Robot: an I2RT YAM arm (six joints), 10 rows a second.
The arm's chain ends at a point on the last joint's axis. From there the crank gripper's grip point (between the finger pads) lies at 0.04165 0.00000 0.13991 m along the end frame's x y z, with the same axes.
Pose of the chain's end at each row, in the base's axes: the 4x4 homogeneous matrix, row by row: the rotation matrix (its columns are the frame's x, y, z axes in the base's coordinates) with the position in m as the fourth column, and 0 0 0 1 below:
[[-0.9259, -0.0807, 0.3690, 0.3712], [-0.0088, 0.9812, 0.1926, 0.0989], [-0.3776, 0.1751, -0.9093, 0.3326], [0, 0, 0, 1]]
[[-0.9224, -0.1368, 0.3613, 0.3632], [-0.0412, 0.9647, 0.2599, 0.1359], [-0.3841, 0.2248, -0.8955, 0.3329], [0, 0, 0, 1]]
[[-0.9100, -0.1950, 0.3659, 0.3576], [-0.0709, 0.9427, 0.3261, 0.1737], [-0.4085, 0.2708, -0.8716, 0.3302], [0, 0, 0, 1]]
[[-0.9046, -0.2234, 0.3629, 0.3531], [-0.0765, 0.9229, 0.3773, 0.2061], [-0.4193, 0.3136, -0.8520, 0.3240], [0, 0, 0, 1]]
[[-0.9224, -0.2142, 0.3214, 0.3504], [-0.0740, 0.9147, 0.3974, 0.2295], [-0.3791, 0.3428, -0.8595, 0.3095], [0, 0, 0, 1]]
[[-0.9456, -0.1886, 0.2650, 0.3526], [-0.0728, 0.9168, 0.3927, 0.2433], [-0.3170, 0.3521, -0.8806, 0.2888], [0, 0, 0, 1]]
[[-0.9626, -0.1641, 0.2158, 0.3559], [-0.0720, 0.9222, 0.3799, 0.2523], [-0.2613, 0.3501, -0.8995, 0.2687], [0, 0, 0, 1]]
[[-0.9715, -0.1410, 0.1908, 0.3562], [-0.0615, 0.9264, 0.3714, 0.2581], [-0.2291, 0.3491, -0.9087, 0.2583], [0, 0, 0, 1]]
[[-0.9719, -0.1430, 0.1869, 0.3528], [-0.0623, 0.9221, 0.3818, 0.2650], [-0.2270, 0.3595, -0.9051, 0.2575], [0, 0, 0, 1]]
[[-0.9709, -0.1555, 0.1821, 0.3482], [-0.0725, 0.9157, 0.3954, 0.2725], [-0.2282, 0.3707, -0.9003, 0.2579], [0, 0, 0, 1]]
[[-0.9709, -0.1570, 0.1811, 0.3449], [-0.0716, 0.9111, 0.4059, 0.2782], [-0.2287, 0.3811, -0.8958, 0.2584], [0, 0, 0, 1]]
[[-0.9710, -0.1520, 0.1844, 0.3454], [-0.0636, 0.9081, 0.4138, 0.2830], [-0.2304, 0.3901, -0.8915, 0.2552], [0, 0, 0, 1]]
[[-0.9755, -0.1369, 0.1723, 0.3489], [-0.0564, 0.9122, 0.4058, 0.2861], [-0.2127, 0.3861, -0.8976, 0.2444], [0, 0, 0, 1]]
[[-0.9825, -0.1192, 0.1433, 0.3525], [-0.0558, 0.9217, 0.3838, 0.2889], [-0.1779, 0.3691, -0.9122, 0.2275], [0, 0, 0, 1]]
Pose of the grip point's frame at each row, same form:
[[-0.9259, -0.0807, 0.3690, 0.3843], [-0.0088, 0.9812, 0.1926, 0.1255], [-0.3776, 0.1751, -0.9093, 0.1897], [0, 0, 0, 1]]
[[-0.9224, -0.1368, 0.3613, 0.3753], [-0.0412, 0.9647, 0.2599, 0.1705], [-0.3841, 0.2248, -0.8955, 0.1916], [0, 0, 0, 1]]
[[-0.9100, -0.1950, 0.3659, 0.3709], [-0.0709, 0.9427, 0.3261, 0.2164], [-0.4085, 0.2708, -0.8716, 0.1912], [0, 0, 0, 1]]
[[-0.9046, -0.2234, 0.3629, 0.3662], [-0.0765, 0.9229, 0.3773, 0.2557], [-0.4193, 0.3136, -0.8520, 0.1873], [0, 0, 0, 1]]
[[-0.9224, -0.2142, 0.3214, 0.3569], [-0.0740, 0.9147, 0.3974, 0.2820], [-0.3791, 0.3428, -0.8595, 0.1735], [0, 0, 0, 1]]
[[-0.9456, -0.1886, 0.2650, 0.3503], [-0.0728, 0.9168, 0.3927, 0.2952], [-0.3170, 0.3521, -0.8806, 0.1524], [0, 0, 0, 1]]
[[-0.9626, -0.1641, 0.2158, 0.3460], [-0.0720, 0.9222, 0.3799, 0.3025], [-0.2613, 0.3501, -0.8995, 0.1320], [0, 0, 0, 1]]
[[-0.9715, -0.1410, 0.1908, 0.3424], [-0.0615, 0.9264, 0.3714, 0.3075], [-0.2291, 0.3491, -0.9087, 0.1216], [0, 0, 0, 1]]
[[-0.9719, -0.1430, 0.1869, 0.3385], [-0.0623, 0.9221, 0.3818, 0.3158], [-0.2270, 0.3595, -0.9051, 0.1214], [0, 0, 0, 1]]
[[-0.9709, -0.1555, 0.1821, 0.3332], [-0.0725, 0.9157, 0.3954, 0.3248], [-0.2282, 0.3707, -0.9003, 0.1224], [0, 0, 0, 1]]
[[-0.9709, -0.1570, 0.1811, 0.3298], [-0.0716, 0.9111, 0.4059, 0.3320], [-0.2287, 0.3811, -0.8958, 0.1235], [0, 0, 0, 1]]
[[-0.9710, -0.1520, 0.1844, 0.3308], [-0.0636, 0.9081, 0.4138, 0.3382], [-0.2304, 0.3901, -0.8915, 0.1209], [0, 0, 0, 1]]
[[-0.9755, -0.1369, 0.1723, 0.3324], [-0.0564, 0.9122, 0.4058, 0.3405], [-0.2127, 0.3861, -0.8976, 0.1100], [0, 0, 0, 1]]
[[-0.9825, -0.1192, 0.1433, 0.3316], [-0.0558, 0.9217, 0.3838, 0.3403], [-0.1779, 0.3691, -0.9122, 0.0925], [0, 0, 0, 1]]

